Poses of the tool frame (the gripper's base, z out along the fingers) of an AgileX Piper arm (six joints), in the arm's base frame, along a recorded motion.
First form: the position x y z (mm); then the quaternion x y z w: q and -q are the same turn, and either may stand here.
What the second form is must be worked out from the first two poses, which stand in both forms.
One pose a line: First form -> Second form
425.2 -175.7 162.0 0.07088 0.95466 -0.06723 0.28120 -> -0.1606 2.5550 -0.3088 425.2 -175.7 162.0
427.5 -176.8 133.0 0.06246 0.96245 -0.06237 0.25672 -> -0.1735 2.6069 -0.3031 427.5 -176.8 133.0
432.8 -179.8 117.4 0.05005 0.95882 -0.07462 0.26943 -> -0.2180 2.5749 -0.3223 432.8 -179.8 117.4
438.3 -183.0 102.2 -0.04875 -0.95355 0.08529 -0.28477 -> -0.2399 2.5379 -0.3421 438.3 -183.0 102.2
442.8 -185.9 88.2 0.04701 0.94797 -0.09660 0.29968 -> -0.2623 2.5010 -0.3614 442.8 -185.9 88.2
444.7 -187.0 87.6 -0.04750 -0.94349 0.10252 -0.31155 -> -0.2676 2.4733 -0.3682 444.7 -187.0 87.6
